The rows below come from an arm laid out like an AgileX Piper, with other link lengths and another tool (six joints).
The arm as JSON. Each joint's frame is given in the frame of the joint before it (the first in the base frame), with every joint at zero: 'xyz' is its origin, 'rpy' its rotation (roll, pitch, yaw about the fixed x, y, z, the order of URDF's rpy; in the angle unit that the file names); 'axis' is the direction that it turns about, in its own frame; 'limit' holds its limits. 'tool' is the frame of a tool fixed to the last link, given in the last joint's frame.
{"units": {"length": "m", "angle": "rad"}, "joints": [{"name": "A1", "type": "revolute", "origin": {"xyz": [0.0, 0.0, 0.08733], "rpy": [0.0, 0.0, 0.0]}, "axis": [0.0, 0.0, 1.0], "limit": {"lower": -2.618, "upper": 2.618}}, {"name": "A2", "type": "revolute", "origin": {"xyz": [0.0, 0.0, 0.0], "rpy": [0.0, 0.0, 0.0]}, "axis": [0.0, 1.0, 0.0], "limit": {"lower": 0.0, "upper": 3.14}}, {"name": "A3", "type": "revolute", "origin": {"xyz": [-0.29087, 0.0, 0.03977], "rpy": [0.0, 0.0, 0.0]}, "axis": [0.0, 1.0, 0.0], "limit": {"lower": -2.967, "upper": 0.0}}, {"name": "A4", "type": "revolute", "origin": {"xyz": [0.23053, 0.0, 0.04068], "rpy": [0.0, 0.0, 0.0]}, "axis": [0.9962, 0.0, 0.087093], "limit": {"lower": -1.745, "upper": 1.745}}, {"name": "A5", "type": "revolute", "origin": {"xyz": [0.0, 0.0, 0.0], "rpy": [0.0, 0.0, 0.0]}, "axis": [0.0, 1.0, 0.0], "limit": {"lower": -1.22, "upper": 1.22}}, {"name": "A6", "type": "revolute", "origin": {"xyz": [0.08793, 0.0, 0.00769], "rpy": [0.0, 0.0, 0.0]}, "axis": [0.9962, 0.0, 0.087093], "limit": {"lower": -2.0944, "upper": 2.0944}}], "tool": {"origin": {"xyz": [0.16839, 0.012, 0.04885], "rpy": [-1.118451, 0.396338, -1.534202]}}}
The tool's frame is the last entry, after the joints.
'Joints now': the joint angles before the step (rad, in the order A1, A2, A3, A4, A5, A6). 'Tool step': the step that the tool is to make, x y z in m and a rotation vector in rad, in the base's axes. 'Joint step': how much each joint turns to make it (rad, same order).
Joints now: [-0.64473 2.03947 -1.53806 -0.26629 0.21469 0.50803]
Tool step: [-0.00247 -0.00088 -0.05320 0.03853 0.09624 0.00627]
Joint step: [0.00001 0.07837 -0.00001 -0.02695 0.02259 -0.00009]
